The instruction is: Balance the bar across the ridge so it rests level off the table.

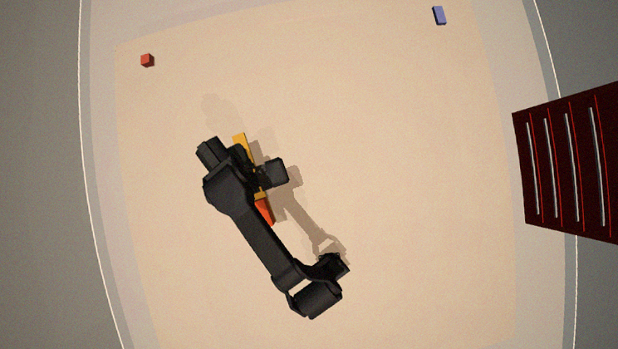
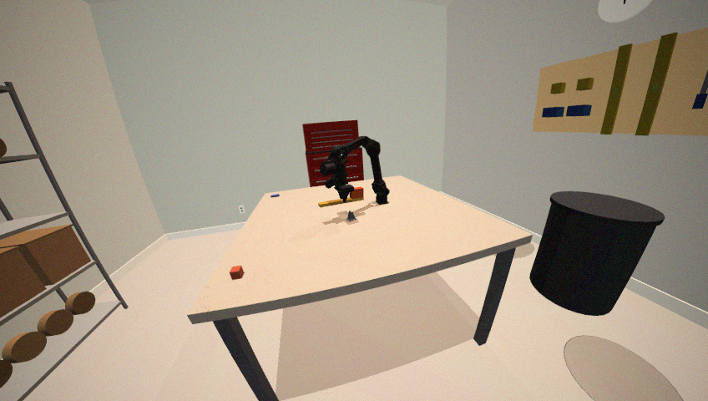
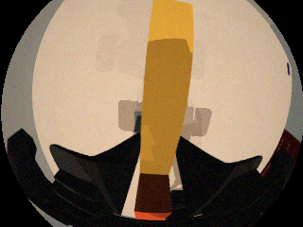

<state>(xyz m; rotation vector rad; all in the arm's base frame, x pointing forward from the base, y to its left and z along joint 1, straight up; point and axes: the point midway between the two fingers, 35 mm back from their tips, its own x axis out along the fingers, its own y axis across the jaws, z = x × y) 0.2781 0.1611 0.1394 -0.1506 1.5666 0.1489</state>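
Now: gripper tip 3 cm past the ridge, 1 cm to the right of it and 6 cm above it. From my gripper tip the other things lie so: small red cube 46 cm ahead, 34 cm to the left, 9 cm below; then blue block 46 cm ahead, 66 cm to the right, 10 cm below.
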